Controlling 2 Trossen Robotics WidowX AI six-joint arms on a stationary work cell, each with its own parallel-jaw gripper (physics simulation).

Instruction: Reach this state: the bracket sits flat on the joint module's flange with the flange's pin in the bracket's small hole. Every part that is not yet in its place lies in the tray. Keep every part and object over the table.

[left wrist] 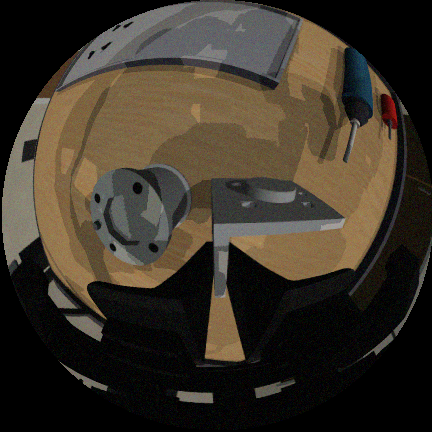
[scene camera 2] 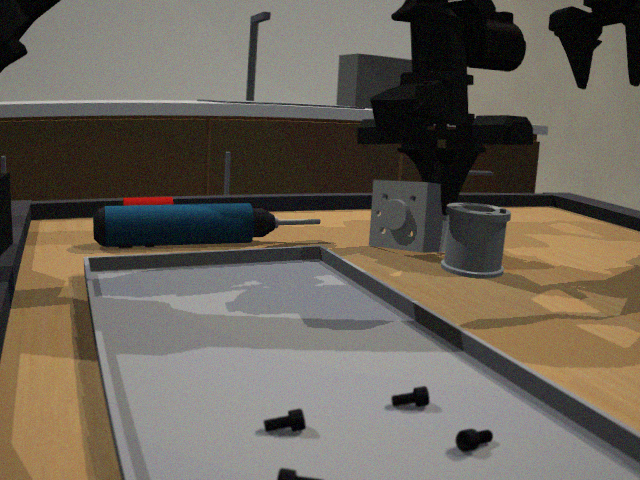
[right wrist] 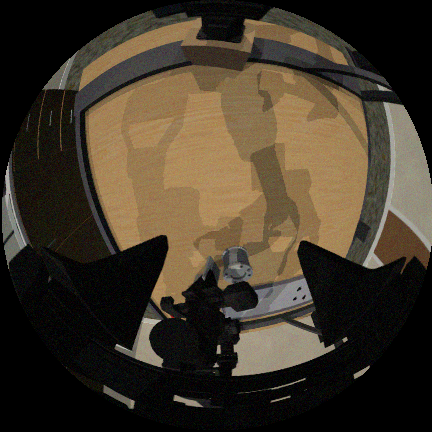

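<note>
The grey L-shaped bracket is held by one leg in my left gripper, which is shut on it. Its plate with the round boss and holes stands upright, low over the table; whether its lower edge touches is unclear. The grey joint module stands upright beside it, at its right in scene camera 2, flange up. The flange's pin is uncovered at the flange's edge. The bracket is off the flange. My right gripper is open and empty, high above the table.
Several black screws lie in the grey tray. A blue power driver lies behind the tray in scene camera 2, with a red-handled tool beyond it. A dark raised edge borders the table.
</note>
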